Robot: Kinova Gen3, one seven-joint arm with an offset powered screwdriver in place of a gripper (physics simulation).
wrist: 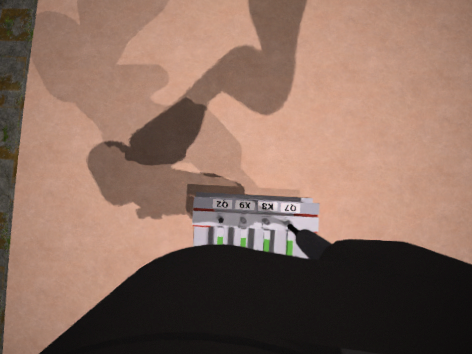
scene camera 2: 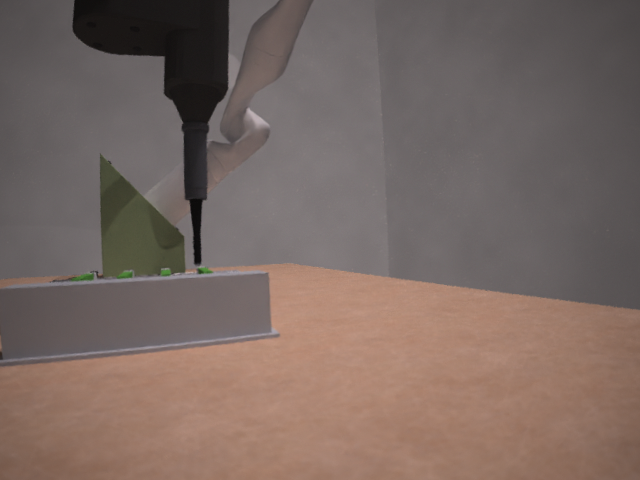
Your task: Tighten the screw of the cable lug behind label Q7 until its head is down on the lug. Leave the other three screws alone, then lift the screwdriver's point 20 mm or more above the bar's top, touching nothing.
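Frame: origin at the arm's base, x ahead, y left, z up, level; metres.
Seen in the pictures: hand, tool point: [wrist: 289, 226] [scene camera 2: 197, 265]; arm's base, link origin: [scene camera 2: 157, 213].
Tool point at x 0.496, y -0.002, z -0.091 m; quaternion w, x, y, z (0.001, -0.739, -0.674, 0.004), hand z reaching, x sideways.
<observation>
Pixels of each thing's top centre, then the offset from my tool point to it. "spot": a spot on its surface instead. Level surfaces: height alone.
- grey block's, top centre: [scene camera 2: 146, 271] [wrist: 254, 248] dx +0.029, dy -0.049, dz +0.000 m
- Label Q7, top centre: [wrist: 290, 207] dx -0.024, dy +0.004, dz -0.008 m
- X9 screw, top centre: [wrist: 244, 221] dx -0.009, dy -0.061, dz +0.000 m
- K8 screw, top centre: [wrist: 267, 223] dx -0.005, dy -0.030, dz -0.001 m
- Q2 screw, top centre: [wrist: 220, 220] dx -0.012, dy -0.093, dz +0.000 m
- green piece, surface spot: [scene camera 2: 204, 270] [wrist: 287, 266] spot: dx +0.055, dy -0.005, dz -0.001 m
- tan table, surface height: dz -0.050 m
The screwdriver [scene camera 2: 197, 262] [wrist: 289, 226] points down, with its dark tip at the Q7 place. In the scene view the tip ends at a small pale piece just above the grey block's [scene camera 2: 139, 315] [wrist: 311, 223] top edge; contact cannot be told. Label Q7 [wrist: 290, 207] is at the right end of the label row in the wrist view. The tip covers the Q7 screw, so its head height is hidden. The X9 screw [wrist: 243, 220] and K8 screw [wrist: 266, 221] look grey; the Q2 screw [wrist: 221, 220] looks dark. A green piece [scene camera 2: 204, 270] [wrist: 289, 247] marks the Q7 cable.
An upright olive-green panel [scene camera 2: 139, 237] with a slanted top edge stands behind the block, left of the screwdriver. The pale arm [scene camera 2: 268, 49] reaches down behind it. The tan table [scene camera 2: 413, 382] [wrist: 390, 125] carries arm shadows in the wrist view. The black tool body [wrist: 250, 300] hides the block's near side there.
</observation>
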